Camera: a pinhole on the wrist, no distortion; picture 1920 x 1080 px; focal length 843.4 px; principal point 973.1 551.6 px. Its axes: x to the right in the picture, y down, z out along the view. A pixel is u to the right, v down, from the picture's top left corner.
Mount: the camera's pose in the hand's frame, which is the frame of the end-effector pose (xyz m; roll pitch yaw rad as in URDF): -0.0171 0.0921 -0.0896 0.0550 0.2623 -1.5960
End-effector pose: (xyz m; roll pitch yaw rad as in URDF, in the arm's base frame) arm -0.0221 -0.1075 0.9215 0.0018 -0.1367 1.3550
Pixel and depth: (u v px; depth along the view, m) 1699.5 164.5 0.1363
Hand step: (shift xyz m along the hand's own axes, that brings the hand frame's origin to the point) -0.0908 -0.0539 0.0081
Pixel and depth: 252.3 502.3 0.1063
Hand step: -0.0276 0.1527 0.0361
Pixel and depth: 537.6 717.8 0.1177
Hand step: 0.0003 0.1196 0.0409
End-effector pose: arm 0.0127 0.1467 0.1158 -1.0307 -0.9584 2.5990
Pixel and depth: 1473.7 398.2 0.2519
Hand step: -0.0819 -0.1153 0.1121
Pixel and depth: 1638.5 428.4 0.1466
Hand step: -0.0503 -0.0565 0.0206
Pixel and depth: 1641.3 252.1 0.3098
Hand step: -0.1519 -0.2203 0.1397
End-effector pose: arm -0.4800 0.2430 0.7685 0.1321 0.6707 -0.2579
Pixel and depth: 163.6 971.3 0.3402
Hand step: 0.1389 0.3131 0.3321
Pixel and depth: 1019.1 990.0 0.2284
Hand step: 0.0870 0.0166 0.1337
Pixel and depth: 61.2 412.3 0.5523
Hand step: -0.1275 0.5301 0.5930
